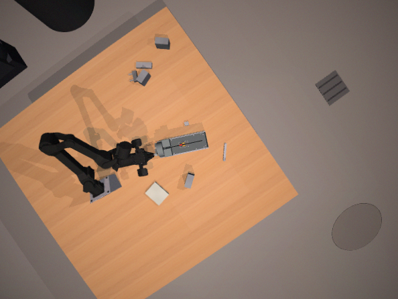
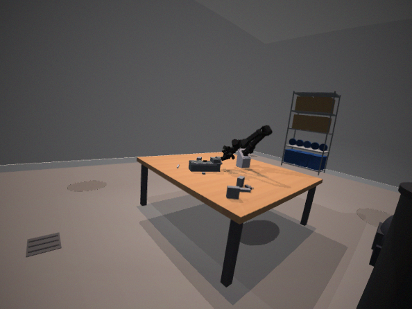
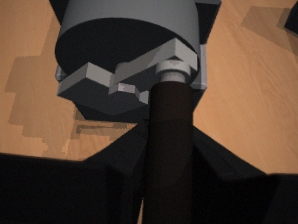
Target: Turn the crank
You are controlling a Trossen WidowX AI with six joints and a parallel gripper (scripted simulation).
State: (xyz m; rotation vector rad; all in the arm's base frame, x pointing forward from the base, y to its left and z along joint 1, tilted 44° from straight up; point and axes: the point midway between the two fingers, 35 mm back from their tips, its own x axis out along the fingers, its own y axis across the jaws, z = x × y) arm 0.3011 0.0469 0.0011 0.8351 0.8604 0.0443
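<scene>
My gripper tip is 30 mm below the dark crank handle and 20 mm past it. Round my gripper tip: red pointer 150 mm ahead, 20 mm to the right; white square plate 190 mm to the right, 100 mm behind, 70 mm below; small grey cube 230 mm ahead, 80 mm below, 70 mm to the left.
</scene>
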